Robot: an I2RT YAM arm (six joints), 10 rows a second.
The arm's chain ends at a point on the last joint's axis. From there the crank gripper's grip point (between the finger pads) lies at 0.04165 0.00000 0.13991 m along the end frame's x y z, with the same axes.
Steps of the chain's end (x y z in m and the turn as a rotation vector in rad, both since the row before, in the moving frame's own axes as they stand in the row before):
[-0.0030, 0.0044, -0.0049, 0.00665, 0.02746, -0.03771]
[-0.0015, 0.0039, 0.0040, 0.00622, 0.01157, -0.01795]
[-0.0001, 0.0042, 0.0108, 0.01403, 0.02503, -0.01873]
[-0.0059, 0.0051, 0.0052, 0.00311, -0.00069, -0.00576]
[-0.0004, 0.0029, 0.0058, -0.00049, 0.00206, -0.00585]
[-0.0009, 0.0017, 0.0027, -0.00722, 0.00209, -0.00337]
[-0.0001, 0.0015, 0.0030, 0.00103, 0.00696, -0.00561]
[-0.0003, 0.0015, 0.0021, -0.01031, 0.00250, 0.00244]
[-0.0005, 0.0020, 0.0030, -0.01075, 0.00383, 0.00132]
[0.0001, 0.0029, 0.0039, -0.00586, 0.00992, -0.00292]
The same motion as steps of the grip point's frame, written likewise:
[0.0008, 0.0018, -0.0061, 0.00665, 0.02746, -0.03771]
[0.0001, 0.0023, 0.0035, 0.00622, 0.01157, -0.01795]
[0.0034, 0.0014, 0.0097, 0.01403, 0.02503, -0.01873]
[-0.0060, 0.0044, 0.0052, 0.00311, -0.00069, -0.00576]
[-0.0001, 0.0027, 0.0057, -0.00049, 0.00206, -0.00585]
[-0.0006, 0.0026, 0.0026, -0.00722, 0.00209, -0.00337]
[0.0009, 0.0011, 0.0027, 0.00103, 0.00696, -0.00561]
[0.0000, 0.0030, 0.0020, -0.01031, 0.00250, 0.00244]
[0.0000, 0.0036, 0.0028, -0.01075, 0.00383, 0.00132]
[0.0015, 0.0036, 0.0035, -0.00586, 0.00992, -0.00292]

